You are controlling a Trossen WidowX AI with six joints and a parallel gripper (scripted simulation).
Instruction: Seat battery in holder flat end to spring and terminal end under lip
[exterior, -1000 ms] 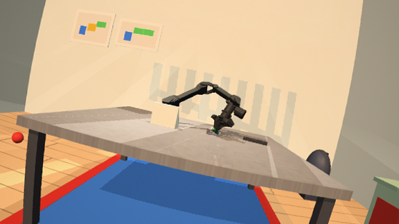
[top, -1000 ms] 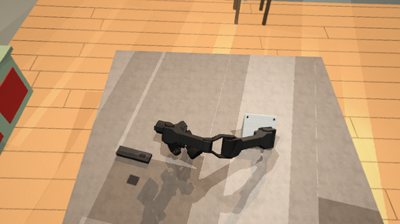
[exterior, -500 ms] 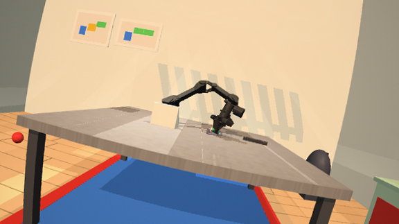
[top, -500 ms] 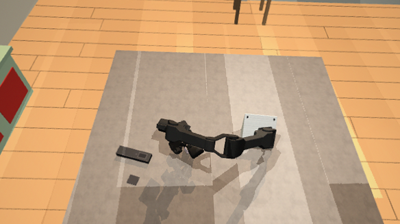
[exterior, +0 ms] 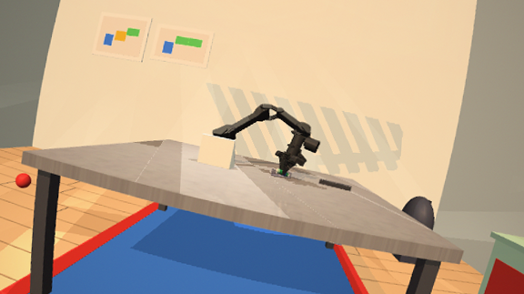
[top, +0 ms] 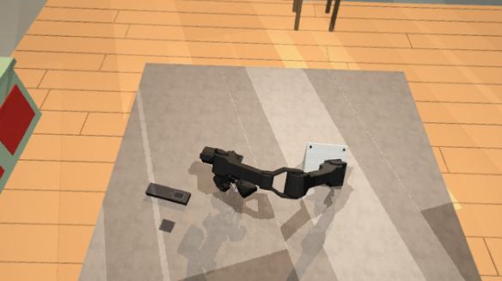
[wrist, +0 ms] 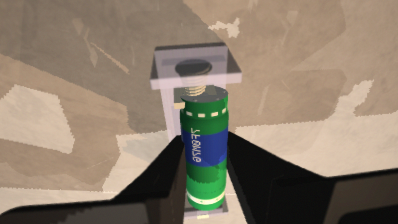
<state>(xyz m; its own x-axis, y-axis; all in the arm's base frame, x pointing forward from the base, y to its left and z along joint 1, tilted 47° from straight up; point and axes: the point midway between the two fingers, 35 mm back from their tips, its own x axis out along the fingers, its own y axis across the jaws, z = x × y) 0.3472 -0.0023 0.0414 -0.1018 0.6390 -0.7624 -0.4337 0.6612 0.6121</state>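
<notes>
Right now the green battery is 1 cm above my gripper tip. Also, from my gripper tip: black remote-like bar 28 cm ahead, 4 cm to the left; then brass plate 3 cm ahead, 2 cm to the left; then dark square 27 cm ahead, 16 cm to the left, 1 cm below.
</notes>
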